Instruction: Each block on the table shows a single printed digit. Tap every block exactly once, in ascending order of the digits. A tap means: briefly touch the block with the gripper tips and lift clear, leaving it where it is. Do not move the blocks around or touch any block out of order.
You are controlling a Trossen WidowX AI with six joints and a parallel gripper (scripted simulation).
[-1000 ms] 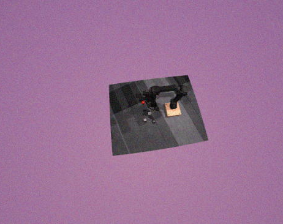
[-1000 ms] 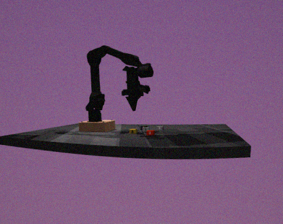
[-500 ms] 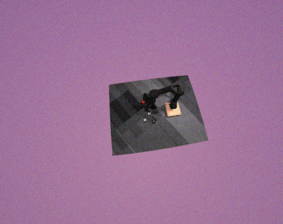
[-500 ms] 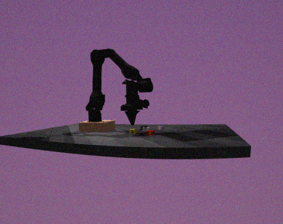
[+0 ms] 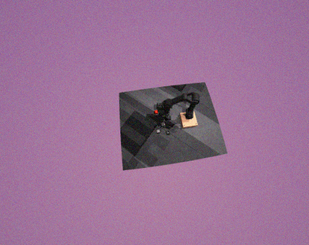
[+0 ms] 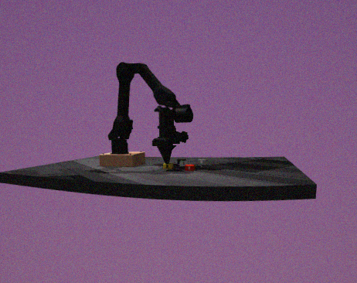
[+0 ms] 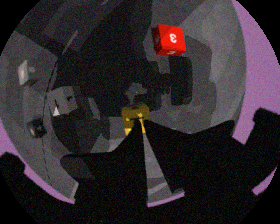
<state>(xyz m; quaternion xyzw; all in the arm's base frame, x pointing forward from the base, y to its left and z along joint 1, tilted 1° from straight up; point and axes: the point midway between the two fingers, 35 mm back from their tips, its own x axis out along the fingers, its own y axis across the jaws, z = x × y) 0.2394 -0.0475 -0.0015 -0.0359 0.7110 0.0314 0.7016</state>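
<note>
The yellow block lies 10 mm to the left of my gripper tip and 10 mm below it. The rest, counted from my gripper tip: black block 200 mm to the left, 10 mm below, 10 mm behind; red block 100 mm ahead, 40 mm to the right, 10 mm below; white block 110 mm to the left, 30 mm ahead, 10 mm below.
</note>
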